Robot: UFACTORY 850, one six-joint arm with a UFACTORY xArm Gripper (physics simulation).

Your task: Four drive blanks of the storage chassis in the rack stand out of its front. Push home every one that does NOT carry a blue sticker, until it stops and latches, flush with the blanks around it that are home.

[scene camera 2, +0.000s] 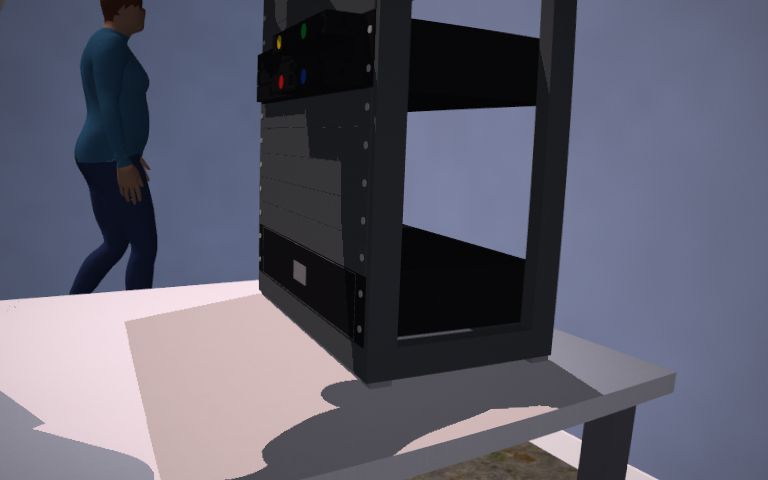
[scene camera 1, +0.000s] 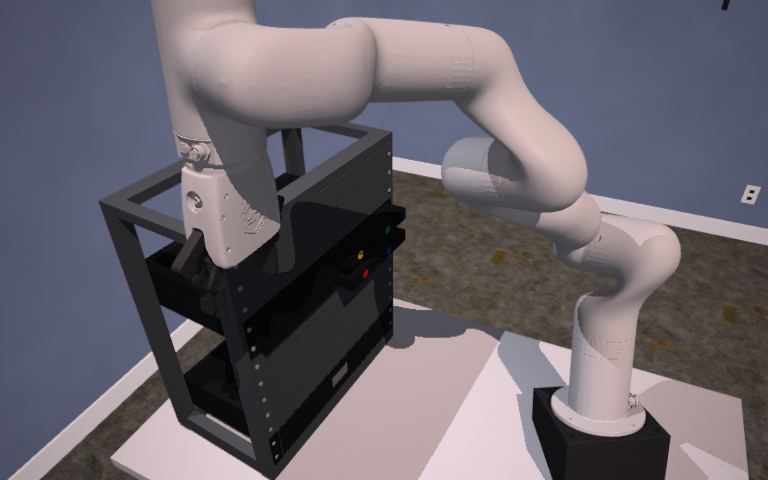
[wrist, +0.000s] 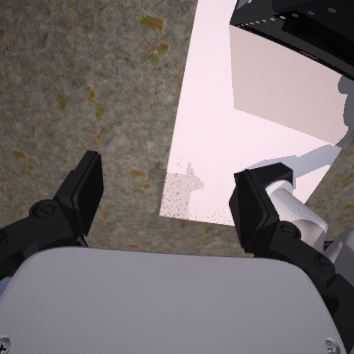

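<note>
The storage chassis (scene camera 1: 283, 314) (scene camera 2: 339, 73) is a dark band in the rack (scene camera 1: 134, 277) (scene camera 2: 390, 169). Four blanks stand out of its front: the yellow-stickered blank (scene camera 1: 360, 254) (scene camera 2: 278, 41) and the green-stickered blank (scene camera 1: 387, 229) (scene camera 2: 303, 30) above, the red-stickered blank (scene camera 1: 365, 273) (scene camera 2: 280, 82) and the blue-stickered blank (scene camera 1: 389, 250) (scene camera 2: 303, 76) below. Their edges are hard to make out in shadow. My gripper (scene camera 1: 211, 300) (wrist: 170, 178) is open and empty, pointing down. In scene camera 1 it overlaps the rack's near side; the wrist view shows it high up, apart from the rack. It does not show in scene camera 2.
The rack stands on the white table (scene camera 1: 430, 367) (scene camera 2: 203, 396) (wrist: 205, 120). A lower black unit (scene camera 2: 328, 294) with a pale label is in the rack's bottom. The arm's black base block (scene camera 1: 611, 452) stands on the table. A person (scene camera 2: 113, 101) stands behind the table in scene camera 2.
</note>
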